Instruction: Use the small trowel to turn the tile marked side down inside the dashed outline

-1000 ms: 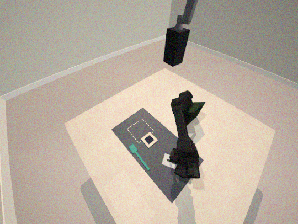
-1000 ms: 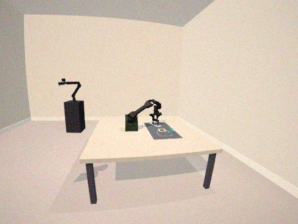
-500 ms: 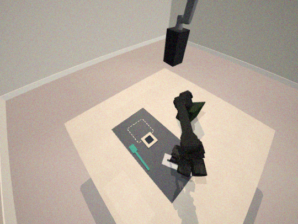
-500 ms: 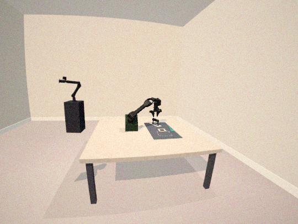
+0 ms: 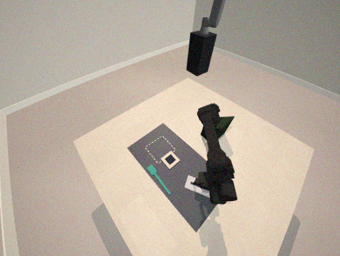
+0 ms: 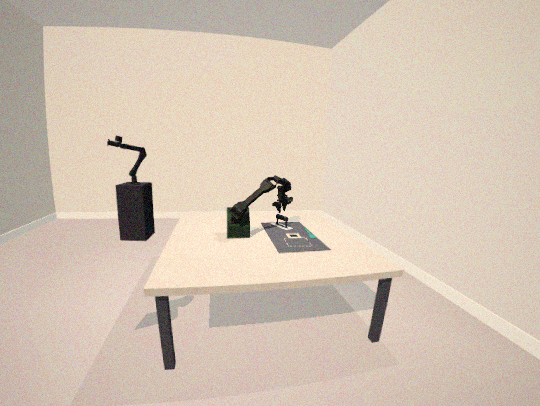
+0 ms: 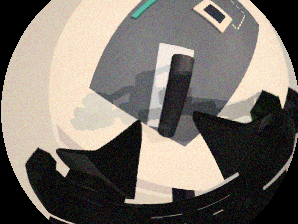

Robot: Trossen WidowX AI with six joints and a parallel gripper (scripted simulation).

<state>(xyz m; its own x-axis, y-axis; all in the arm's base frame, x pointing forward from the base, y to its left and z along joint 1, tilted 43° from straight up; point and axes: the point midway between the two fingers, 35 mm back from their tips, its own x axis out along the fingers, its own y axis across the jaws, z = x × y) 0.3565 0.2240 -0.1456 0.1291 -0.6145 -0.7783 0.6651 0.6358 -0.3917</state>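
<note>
The mat is 230 mm to the right of my gripper tip, 130 mm below it and 40 mm ahead of it. Round my gripper tip: cream tile (270 mm to the right, 110 mm below, 50 mm ahead); teal trowel (240 mm to the right, 180 mm ahead, 110 mm below).
</note>
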